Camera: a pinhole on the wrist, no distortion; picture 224 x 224 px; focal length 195.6 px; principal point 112.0 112.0 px. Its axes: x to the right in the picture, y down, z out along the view. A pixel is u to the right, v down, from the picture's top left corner.
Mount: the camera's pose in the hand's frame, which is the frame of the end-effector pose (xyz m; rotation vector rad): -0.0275 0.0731 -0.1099 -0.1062 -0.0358 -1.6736
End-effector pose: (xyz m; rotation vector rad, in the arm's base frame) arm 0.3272 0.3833 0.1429 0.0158 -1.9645 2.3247
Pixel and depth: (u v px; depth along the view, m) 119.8 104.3 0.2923
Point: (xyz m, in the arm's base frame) 0.3357 0.1875 0.0853
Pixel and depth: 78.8 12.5 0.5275
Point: 0.5430 -0.0838 -0.0369
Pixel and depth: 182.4 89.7 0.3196
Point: 0.3754 0.1642 0.1850
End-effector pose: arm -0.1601 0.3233 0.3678 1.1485 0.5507 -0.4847
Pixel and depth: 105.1 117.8 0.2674
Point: -0.0753 0.2134 0.4934
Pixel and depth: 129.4 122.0 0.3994
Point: -0.0643 0.0741 0.5013
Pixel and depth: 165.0 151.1 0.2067
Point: -0.1114 0.2392 0.4090
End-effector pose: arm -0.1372 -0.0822 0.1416 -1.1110 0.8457 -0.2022
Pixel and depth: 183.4 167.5 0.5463
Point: 0.2832 0.1175 0.2338
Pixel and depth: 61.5 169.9 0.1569
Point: -0.1197 -0.0136 0.0301
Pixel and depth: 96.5 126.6 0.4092
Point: 0.0467 0.1739 0.0637
